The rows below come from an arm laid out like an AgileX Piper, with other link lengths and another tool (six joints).
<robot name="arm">
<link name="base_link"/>
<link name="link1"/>
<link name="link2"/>
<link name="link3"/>
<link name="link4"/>
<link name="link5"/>
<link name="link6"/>
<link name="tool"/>
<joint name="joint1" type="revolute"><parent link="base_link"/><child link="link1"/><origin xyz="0 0 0.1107"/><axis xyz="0 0 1"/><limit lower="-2.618" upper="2.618"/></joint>
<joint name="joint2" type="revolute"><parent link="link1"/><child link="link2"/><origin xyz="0 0 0" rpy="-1.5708 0 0"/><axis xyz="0 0 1"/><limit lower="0" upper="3.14"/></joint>
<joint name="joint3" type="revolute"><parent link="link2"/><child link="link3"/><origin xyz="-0.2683 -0.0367 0"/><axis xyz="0 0 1"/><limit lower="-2.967" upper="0"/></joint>
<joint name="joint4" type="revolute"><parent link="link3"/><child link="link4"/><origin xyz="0.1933 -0.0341 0" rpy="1.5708 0 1.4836"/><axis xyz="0 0 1"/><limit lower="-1.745" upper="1.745"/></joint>
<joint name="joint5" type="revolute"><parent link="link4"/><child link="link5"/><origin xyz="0 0 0" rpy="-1.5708 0 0"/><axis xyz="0 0 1"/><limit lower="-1.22" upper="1.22"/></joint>
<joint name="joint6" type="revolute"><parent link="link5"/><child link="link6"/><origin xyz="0 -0.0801 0" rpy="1.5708 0 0"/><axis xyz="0 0 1"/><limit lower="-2.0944" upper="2.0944"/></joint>
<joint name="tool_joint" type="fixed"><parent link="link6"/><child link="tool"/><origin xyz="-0.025 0.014 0.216" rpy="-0.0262 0 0.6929"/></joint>
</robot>
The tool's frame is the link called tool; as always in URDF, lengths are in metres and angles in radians.
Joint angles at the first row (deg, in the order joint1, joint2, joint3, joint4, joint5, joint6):
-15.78 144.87 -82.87 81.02 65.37 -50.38
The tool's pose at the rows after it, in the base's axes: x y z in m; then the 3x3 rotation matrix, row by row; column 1 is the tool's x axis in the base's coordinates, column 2 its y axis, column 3 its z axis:
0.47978 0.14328 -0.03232; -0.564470 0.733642 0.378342; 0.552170 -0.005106 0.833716; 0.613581 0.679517 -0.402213
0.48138 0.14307 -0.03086; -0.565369 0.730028 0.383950; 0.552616 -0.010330 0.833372; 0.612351 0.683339 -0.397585
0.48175 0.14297 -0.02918; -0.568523 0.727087 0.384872; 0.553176 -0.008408 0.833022; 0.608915 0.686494 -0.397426
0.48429 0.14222 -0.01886; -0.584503 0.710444 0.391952; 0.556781 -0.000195 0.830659; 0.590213 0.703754 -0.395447
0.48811 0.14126 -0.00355; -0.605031 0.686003 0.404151; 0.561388 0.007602 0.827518; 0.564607 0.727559 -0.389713
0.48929 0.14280 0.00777; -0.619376 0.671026 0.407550; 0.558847 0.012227 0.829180; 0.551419 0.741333 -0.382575
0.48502 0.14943 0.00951; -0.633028 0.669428 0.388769; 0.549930 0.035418 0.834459; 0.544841 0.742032 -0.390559
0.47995 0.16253 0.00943; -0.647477 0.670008 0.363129; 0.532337 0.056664 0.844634; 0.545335 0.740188 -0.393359
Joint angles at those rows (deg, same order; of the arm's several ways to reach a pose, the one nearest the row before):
-15.78 144.87 -82.88 81.83 65.37 -50.72
-15.78 144.87 -82.87 82.29 65.42 -50.99
-15.78 144.62 -82.87 82.24 65.42 -51.02
-15.78 143.16 -82.87 82.04 65.42 -51.02
-15.78 141.13 -82.88 81.97 65.47 -51.01
-15.63 139.73 -82.87 81.91 65.79 -50.79
-14.89 139.10 -82.87 80.92 65.79 -50.34
-13.34 138.97 -82.88 80.61 65.79 -50.07

